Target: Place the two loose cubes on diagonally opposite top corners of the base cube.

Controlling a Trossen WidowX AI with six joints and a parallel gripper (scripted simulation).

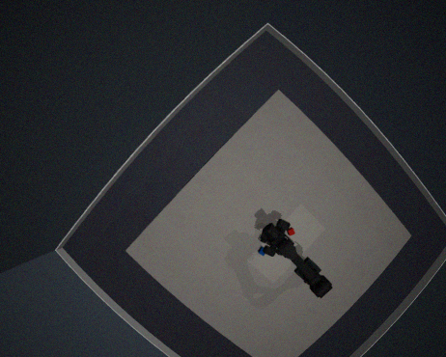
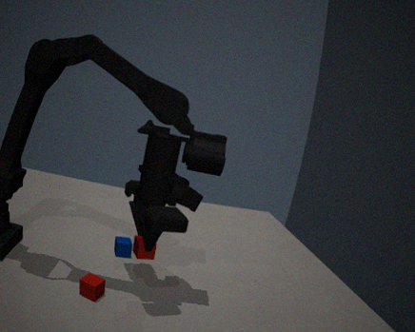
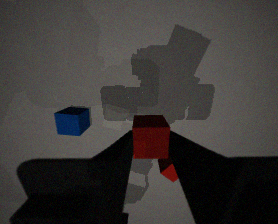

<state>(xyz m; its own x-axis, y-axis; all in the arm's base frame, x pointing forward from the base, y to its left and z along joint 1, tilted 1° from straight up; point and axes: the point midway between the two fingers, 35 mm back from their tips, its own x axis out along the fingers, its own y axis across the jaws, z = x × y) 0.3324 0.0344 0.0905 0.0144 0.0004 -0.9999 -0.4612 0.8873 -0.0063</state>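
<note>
My gripper tip is now 10 cm to the right of the blue cube, 6 cm past it and 6 cm above it.
</note>
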